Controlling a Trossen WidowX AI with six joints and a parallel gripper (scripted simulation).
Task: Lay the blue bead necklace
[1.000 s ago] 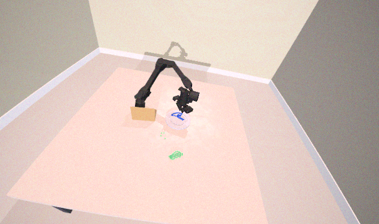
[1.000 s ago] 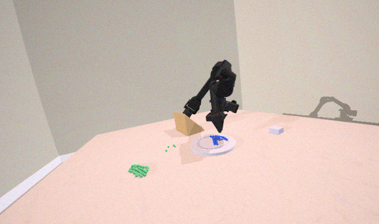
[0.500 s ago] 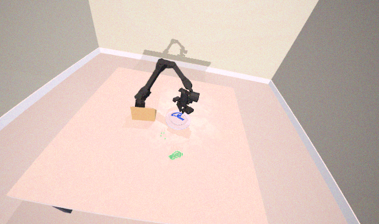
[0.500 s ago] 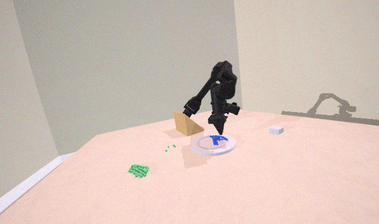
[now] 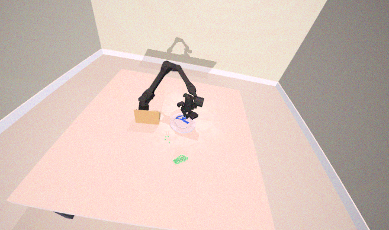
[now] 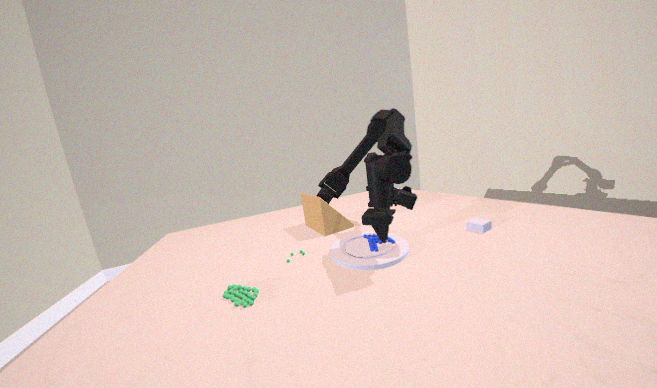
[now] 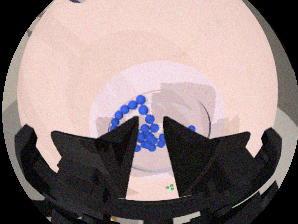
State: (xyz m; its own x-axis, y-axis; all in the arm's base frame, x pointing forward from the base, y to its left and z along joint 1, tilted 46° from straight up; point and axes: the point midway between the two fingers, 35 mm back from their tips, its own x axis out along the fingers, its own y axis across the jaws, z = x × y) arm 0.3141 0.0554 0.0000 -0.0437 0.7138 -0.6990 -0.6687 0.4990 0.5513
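The round white bead board is 20 mm behind my gripper tip, 40 mm to the right of it and 10 mm below it. From my gripper tip the other things lie so: small grey block (90 mm ahead, 250 mm to the left, 10 mm below).
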